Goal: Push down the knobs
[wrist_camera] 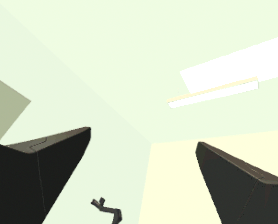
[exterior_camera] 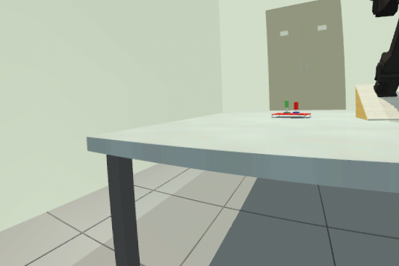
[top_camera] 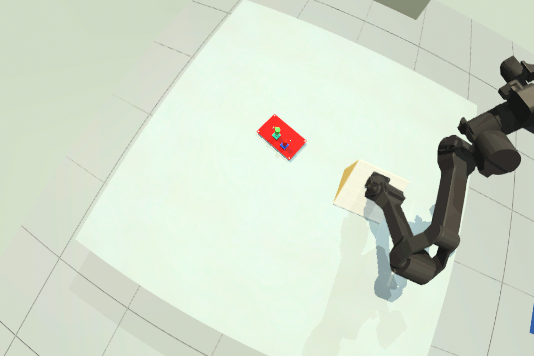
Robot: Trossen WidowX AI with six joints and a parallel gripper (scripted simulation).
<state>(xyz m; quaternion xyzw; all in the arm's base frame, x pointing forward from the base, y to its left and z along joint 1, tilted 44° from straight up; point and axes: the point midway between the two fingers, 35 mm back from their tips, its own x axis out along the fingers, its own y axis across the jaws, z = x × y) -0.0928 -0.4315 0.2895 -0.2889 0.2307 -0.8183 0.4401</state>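
Now: the red knob 44 cm ahead of my gripper tip, 10 cm to the left of it and 59 cm below it. Also, from my gripper tip: green knob (48 cm ahead, 8 cm to the left, 58 cm below).
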